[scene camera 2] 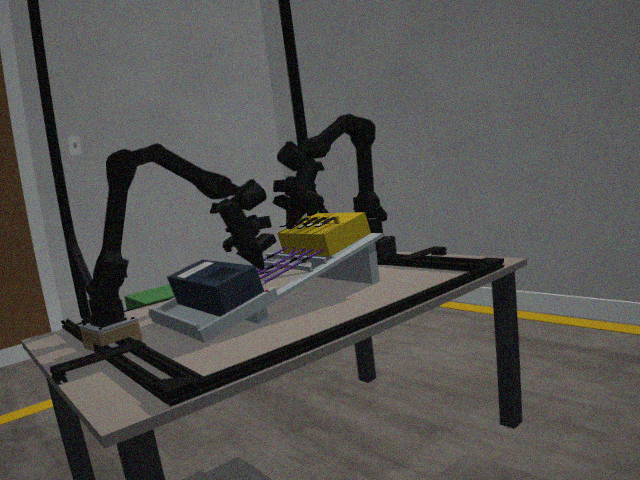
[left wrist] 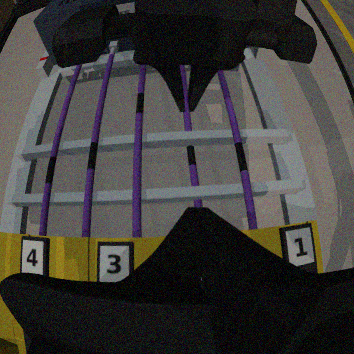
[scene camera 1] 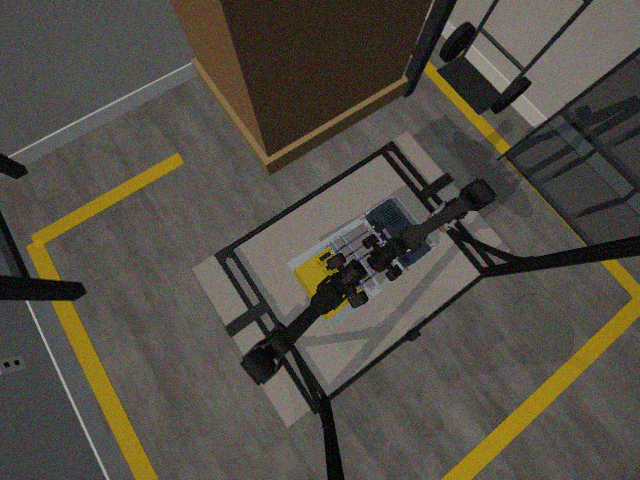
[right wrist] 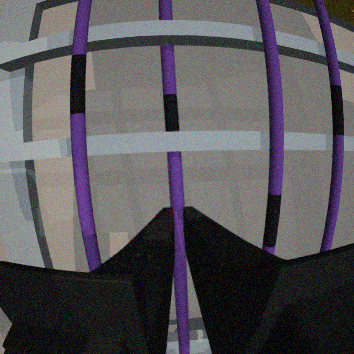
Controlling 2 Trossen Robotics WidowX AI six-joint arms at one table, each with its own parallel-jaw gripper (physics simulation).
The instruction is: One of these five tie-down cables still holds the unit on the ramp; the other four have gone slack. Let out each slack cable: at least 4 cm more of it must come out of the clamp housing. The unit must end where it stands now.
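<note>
The dark blue unit (scene camera 1: 388, 214) (scene camera 2: 214, 291) sits low on the pale ramp (scene camera 2: 369, 266). The yellow clamp housing (scene camera 1: 309, 269) (scene camera 2: 353, 232) (left wrist: 72, 255) is at the ramp's upper end, with black levers (scene camera 2: 319, 222) on top. Five purple cables run between them; the middle cable (left wrist: 137, 175) has its black mark farthest from the housing. My right gripper (scene camera 2: 260, 265) (left wrist: 185, 108) (right wrist: 177, 216) is shut on the cable second from the right in the left wrist view (left wrist: 188, 125), also seen in the right wrist view (right wrist: 175, 182). My left gripper (left wrist: 195, 216) is shut and empty over the housing's edge, hiding the label between 1 and 3.
Two pale crossbars (left wrist: 165, 137) (right wrist: 220, 141) span the ramp beneath the cables. Black rails (scene camera 2: 320, 338) edge the table. A green block (scene camera 2: 148, 298) lies behind the unit in scene camera 2. The two wrists are close together above the cables.
</note>
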